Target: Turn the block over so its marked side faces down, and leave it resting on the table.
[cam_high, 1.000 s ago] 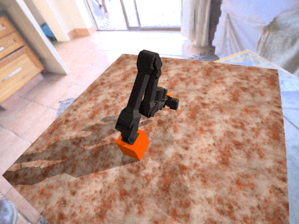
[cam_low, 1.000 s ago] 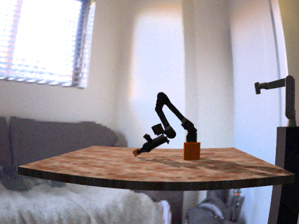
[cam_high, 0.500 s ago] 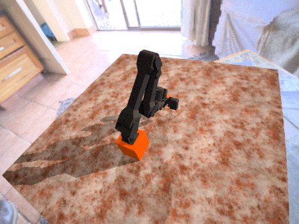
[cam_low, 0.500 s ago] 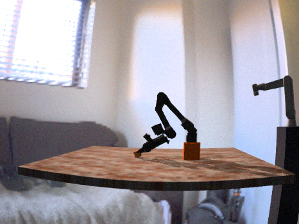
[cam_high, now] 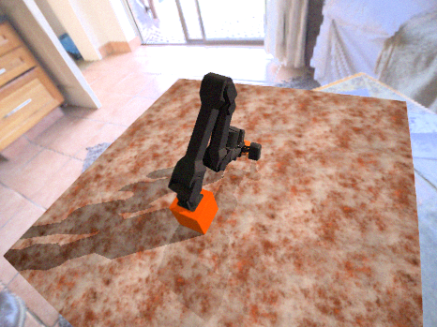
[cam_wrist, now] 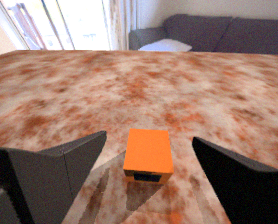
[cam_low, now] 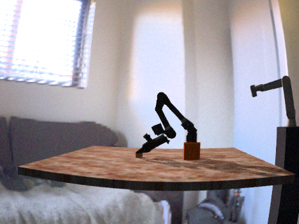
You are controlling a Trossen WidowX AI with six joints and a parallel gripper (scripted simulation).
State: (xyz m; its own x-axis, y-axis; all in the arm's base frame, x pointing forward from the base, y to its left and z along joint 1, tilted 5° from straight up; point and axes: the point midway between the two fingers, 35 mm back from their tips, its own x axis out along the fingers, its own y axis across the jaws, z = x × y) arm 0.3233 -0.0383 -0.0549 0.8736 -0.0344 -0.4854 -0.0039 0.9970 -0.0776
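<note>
Now: gripper tip 20 mm past the orange block and 20 mm above it.
</note>
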